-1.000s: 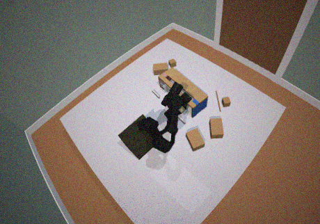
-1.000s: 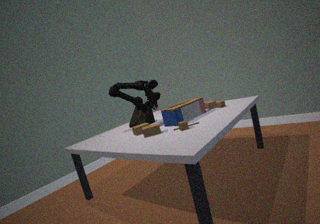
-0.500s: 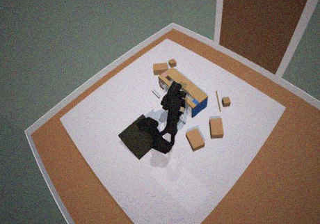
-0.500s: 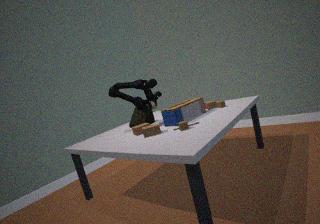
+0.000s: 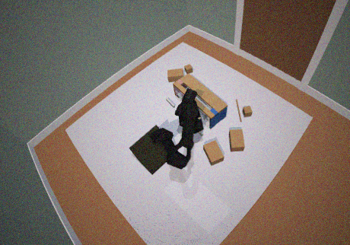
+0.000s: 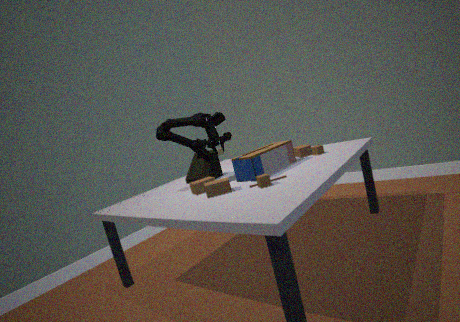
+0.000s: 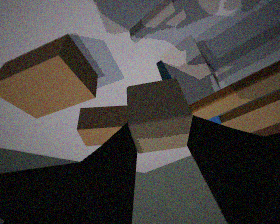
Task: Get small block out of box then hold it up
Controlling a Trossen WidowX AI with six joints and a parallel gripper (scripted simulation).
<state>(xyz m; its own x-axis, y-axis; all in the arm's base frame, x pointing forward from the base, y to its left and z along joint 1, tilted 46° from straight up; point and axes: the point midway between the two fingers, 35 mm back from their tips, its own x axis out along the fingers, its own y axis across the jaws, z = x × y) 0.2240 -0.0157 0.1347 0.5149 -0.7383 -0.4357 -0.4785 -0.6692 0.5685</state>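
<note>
The small tan block is 1 cm behind my gripper tip, 1 cm to the left of it and 1 cm above it. From my gripper tip the other things lie so: thin stick: 31 cm ahead, 4 cm to the right, 17 cm below.
</note>
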